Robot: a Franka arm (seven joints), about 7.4 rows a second.
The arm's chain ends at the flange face. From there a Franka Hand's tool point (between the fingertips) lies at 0.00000 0.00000 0.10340 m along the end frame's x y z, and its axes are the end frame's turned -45 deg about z.
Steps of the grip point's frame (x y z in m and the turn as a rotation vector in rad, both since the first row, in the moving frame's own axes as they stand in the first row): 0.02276, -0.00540, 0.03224, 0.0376, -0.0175, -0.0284; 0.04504, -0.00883, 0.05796, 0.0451, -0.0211, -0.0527; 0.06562, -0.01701, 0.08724, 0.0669, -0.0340, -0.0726
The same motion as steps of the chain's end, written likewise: 0.01632, -0.01850, 0.03233, 0.0142, -0.0390, -0.0284; 0.03049, -0.03647, 0.05809, 0.0170, -0.0468, -0.0527; 0.04182, -0.05629, 0.08753, 0.0233, -0.0713, -0.0726
